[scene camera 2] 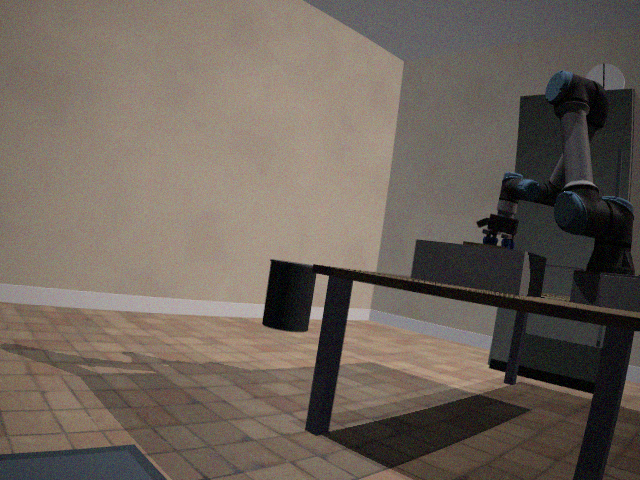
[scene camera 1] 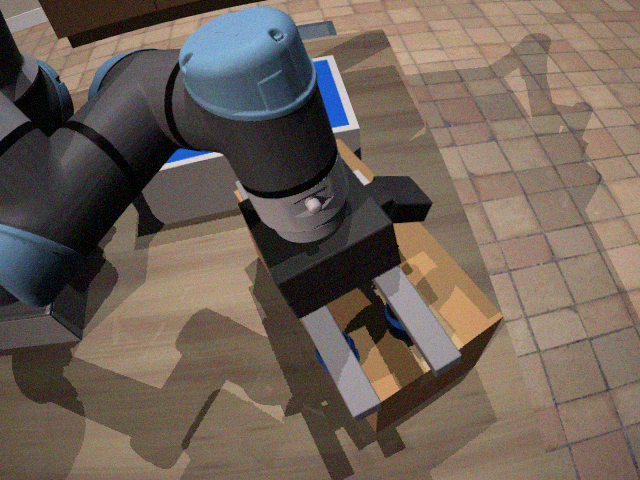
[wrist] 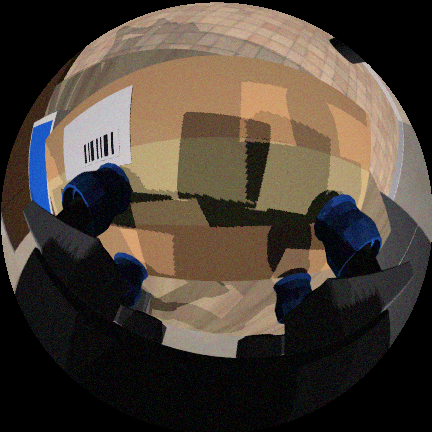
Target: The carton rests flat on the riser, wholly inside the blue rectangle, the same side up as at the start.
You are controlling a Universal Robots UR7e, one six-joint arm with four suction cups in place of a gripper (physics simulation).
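Seen in the pictures: hand, tool point: (wrist: 217, 248); arm's base, link origin: (scene camera 2: 609, 275).
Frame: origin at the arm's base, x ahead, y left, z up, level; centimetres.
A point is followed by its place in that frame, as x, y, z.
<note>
The brown carton (scene camera 1: 461, 295) {57.6, -24.4, 5.4} (wrist: 209, 92) {54.4, -17.0, 5.4} lies on the wooden table just in front of the grey riser (scene camera 1: 190, 190) {29.0, 6.9, -2.9}. A white barcode label (wrist: 98, 128) {51.7, -10.6, 5.5} sits on its top face. The blue rectangle (scene camera 1: 330, 95) {53.2, 14.2, 2.6} (wrist: 38, 169) {45.8, 12.6, 2.6} on the riser's top is partly hidden by the arm. My gripper (scene camera 1: 377, 333) (scene camera 2: 498, 240) {46.1, -20.1, 5.7} (wrist: 213, 241) {46.1, -20.1, 5.7} sits on the carton's top with its blue suction cups pressed against the cardboard. In the side view the carton (scene camera 2: 470, 264) {36.6, 26.5, -2.9} shows as a dark box under the cups. Its underside is hidden.
The table (scene camera 1: 199, 286) {27.4, -6.1, -9.4} (scene camera 2: 437, 286) {31.9, 54.6, -9.6} ends close to the carton's right side, with tiled floor beyond. A dark cylindrical bin (scene camera 2: 290, 295) stands on the floor past the table's far end. A dark cabinet (scene camera 2: 537, 143) stands behind the arm.
</note>
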